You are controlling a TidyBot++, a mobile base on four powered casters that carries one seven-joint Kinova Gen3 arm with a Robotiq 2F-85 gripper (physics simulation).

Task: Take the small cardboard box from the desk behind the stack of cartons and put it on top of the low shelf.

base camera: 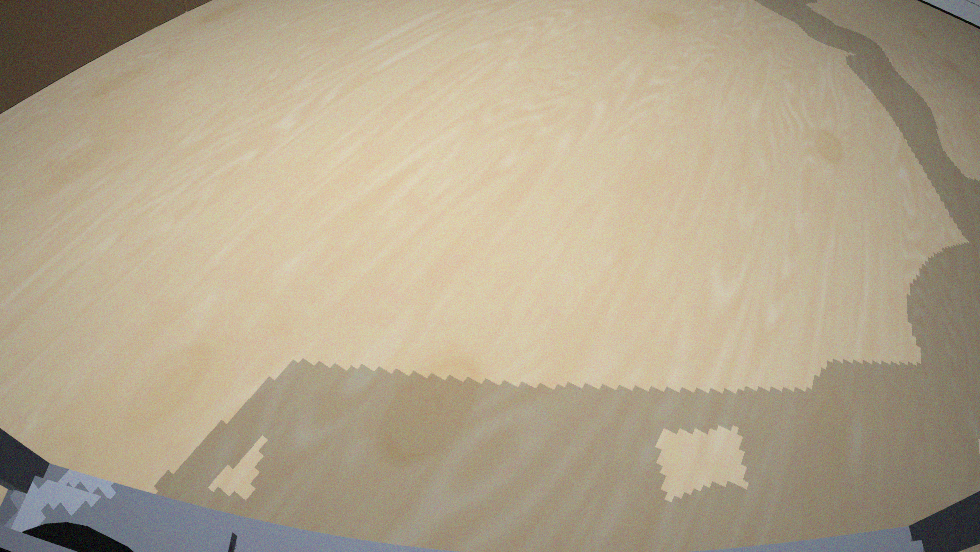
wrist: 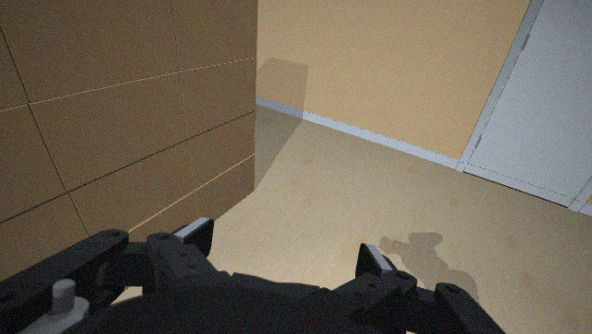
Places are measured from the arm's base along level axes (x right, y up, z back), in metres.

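Pixels of known places: gripper, between the fingertips: [wrist: 284, 247].
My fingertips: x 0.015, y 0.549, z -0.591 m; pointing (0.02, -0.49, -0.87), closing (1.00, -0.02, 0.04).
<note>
Behind a point stands the place of what it marks.
The stack of cartons [wrist: 130, 115] @(z -1.250, x -0.535, y 0.310 m) [base camera: 75, 41] @(z -0.825, x -0.757, y -0.348 m) is a tall brown wall of boxes with seams, at the left in the wrist view; its lower part shows at the top left corner in the base camera view. My gripper [wrist: 284, 247] @(z -0.591, x 0.015, y 0.549 m) is open, with nothing between its fingertips, and is in front of and to the right of the cartons in the wrist view. The small cardboard box, the desk and the low shelf do not show in either view.
An orange wall [wrist: 390, 65] @(z -2.781, x 0.683, y 0.289 m) with a white baseboard [wrist: 370, 134] @(z -2.776, x 0.664, y -0.336 m) stands beyond the cartons. A pale door [wrist: 540, 110] @(z -2.258, x 1.640, y 0.230 m) in a white frame is at the right. The wooden floor [base camera: 480, 205] @(z -0.486, x -0.019, y -0.397 m) [wrist: 310, 200] @(z -1.798, x 0.128, y -0.396 m) carries shadows of the robot.
</note>
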